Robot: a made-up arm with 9 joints. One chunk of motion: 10 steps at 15 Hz.
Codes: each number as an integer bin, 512 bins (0 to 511) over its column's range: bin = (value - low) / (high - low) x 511, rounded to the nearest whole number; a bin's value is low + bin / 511 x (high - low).
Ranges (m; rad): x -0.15..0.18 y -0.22..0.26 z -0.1..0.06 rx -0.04..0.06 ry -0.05..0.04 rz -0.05..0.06
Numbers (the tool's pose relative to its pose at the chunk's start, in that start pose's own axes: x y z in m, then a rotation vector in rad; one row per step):
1: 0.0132 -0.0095 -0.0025 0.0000 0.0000 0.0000
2: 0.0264 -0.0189 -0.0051 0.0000 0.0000 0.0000
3: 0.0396 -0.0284 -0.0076 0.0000 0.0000 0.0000
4: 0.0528 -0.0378 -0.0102 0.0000 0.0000 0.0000
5: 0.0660 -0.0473 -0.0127 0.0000 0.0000 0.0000
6: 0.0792 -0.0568 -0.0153 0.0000 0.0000 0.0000
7: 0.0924 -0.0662 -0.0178 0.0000 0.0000 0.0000
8: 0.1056 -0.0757 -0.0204 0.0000 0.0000 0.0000
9: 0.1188 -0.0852 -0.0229 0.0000 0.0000 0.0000
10: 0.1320 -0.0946 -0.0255 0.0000 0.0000 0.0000
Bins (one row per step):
1: 253 224 311 204 284 232
2: 273 214 303 204 284 232
3: 294 204 295 204 284 232
4: 314 194 287 204 284 232
5: 334 184 279 204 284 232
6: 355 174 271 204 284 232
7: 375 164 263 204 284 232
8: 396 154 254 204 284 232
9: 416 144 246 204 284 232
10: 437 133 238 204 284 232

